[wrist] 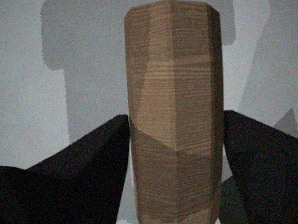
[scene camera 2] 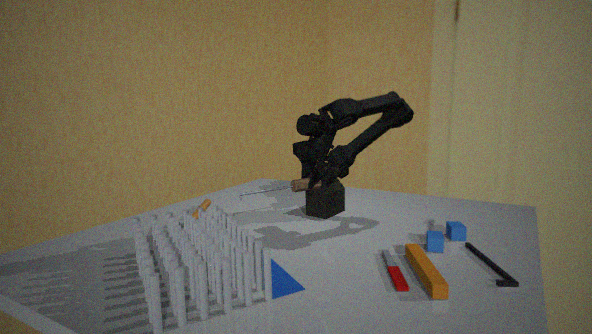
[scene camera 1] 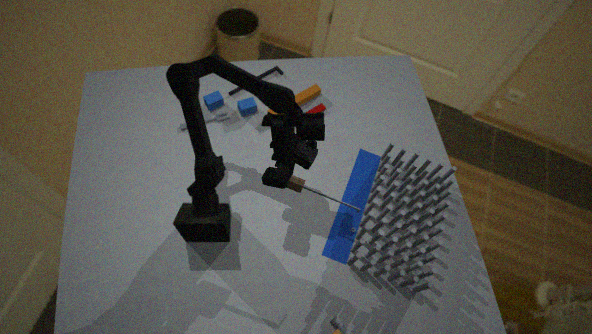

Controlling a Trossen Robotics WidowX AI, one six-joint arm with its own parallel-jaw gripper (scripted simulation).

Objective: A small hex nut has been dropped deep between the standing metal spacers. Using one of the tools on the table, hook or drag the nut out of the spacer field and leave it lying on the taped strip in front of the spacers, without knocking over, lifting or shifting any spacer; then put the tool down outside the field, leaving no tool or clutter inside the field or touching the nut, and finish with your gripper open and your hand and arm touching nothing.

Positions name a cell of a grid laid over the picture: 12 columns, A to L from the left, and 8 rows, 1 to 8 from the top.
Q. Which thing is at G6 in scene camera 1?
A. A blue taped strip.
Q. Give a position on an orange bar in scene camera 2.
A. I7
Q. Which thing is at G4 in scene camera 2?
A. My gripper.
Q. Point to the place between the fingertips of my gripper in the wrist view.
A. H5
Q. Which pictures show my gripper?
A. The wrist view, scene camera 2 and scene camera 1: all of them.
